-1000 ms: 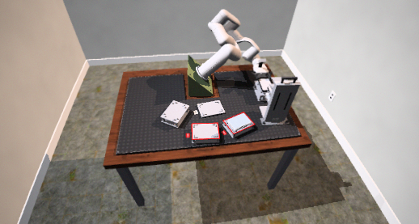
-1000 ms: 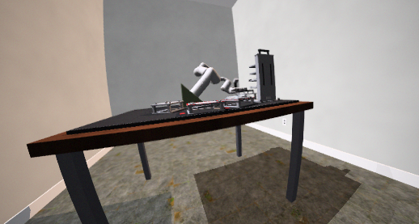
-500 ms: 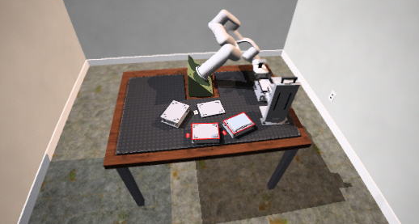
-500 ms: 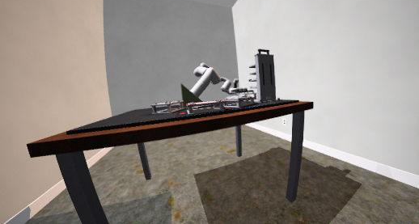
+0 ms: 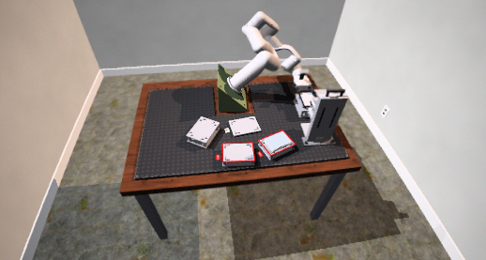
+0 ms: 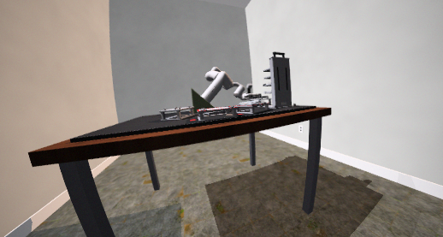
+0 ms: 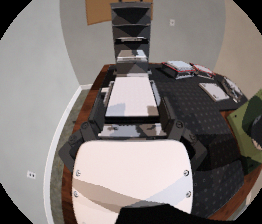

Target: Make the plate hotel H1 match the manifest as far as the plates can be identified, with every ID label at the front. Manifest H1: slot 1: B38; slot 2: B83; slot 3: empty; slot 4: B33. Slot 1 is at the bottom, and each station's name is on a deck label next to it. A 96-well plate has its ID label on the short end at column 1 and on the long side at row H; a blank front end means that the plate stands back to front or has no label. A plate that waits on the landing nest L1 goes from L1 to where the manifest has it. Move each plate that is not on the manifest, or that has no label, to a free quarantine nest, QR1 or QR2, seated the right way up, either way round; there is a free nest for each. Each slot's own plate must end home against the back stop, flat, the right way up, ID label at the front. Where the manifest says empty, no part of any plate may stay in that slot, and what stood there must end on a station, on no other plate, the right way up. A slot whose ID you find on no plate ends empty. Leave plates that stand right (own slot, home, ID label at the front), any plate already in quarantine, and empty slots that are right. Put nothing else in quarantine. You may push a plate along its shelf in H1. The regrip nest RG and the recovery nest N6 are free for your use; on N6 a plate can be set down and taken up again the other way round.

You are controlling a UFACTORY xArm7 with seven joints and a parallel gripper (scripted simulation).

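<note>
My hand is 50 mm short of the plate and 20 mm above it. Round my hand: H1 deck label: 180 mm ahead, 100 mm to the left, 90 mm below; QR1 deck label: 410 mm ahead, 340 mm to the right, 90 mm below.
</note>
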